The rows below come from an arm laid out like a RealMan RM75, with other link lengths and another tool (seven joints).
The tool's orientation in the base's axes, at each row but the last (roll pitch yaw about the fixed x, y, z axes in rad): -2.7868 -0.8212 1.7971; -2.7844 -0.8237 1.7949; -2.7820 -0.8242 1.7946; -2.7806 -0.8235 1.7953; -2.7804 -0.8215 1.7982; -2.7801 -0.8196 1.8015; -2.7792 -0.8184 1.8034; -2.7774 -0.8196 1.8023
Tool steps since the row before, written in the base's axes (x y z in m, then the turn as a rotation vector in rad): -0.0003 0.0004 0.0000 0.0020 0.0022 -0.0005; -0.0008 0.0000 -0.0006 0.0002 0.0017 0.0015; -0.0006 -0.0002 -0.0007 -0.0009 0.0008 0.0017; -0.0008 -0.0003 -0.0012 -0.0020 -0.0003 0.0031; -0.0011 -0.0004 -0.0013 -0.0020 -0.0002 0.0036; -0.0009 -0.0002 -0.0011 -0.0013 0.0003 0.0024; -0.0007 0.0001 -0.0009 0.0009 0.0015 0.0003; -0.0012 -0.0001 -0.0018 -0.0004 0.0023 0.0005
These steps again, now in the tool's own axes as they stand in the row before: 0.0003 -0.0001 0.0004 0.0008 0.0028 0.0006; -0.0003 -0.0005 0.0008 0.0022 0.0006 0.0000; -0.0006 -0.0004 0.0006 0.0019 -0.0008 -0.0002; -0.0010 -0.0005 0.0010 0.0024 -0.0026 -0.0012; -0.0010 -0.0008 0.0011 0.0028 -0.0027 -0.0014; -0.0008 -0.0006 0.0010 0.0022 -0.0015 -0.0007; -0.0005 -0.0003 0.0010 0.0011 0.0014 0.0002; -0.0012 -0.0006 0.0017 0.0020 0.0006 0.0012
